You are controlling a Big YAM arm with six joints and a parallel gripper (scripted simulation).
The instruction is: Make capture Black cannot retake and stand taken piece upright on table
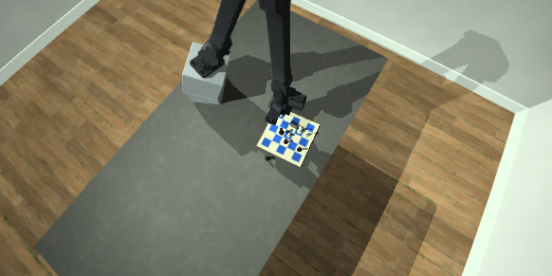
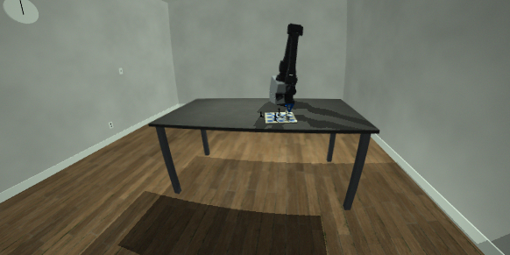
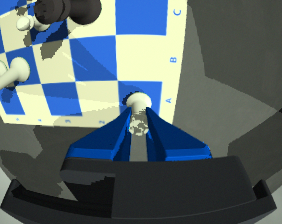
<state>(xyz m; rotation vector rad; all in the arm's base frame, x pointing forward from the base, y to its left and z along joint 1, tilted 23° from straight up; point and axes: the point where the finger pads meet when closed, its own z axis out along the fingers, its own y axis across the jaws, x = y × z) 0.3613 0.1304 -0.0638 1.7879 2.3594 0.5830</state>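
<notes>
The white piece lies right at my hand. Round my hand: black piece: 100 mm ahead, 200 mm to the right, 10 mm below; then cream chessboard: 100 mm ahead, 50 mm to the right, 30 mm below.
</notes>
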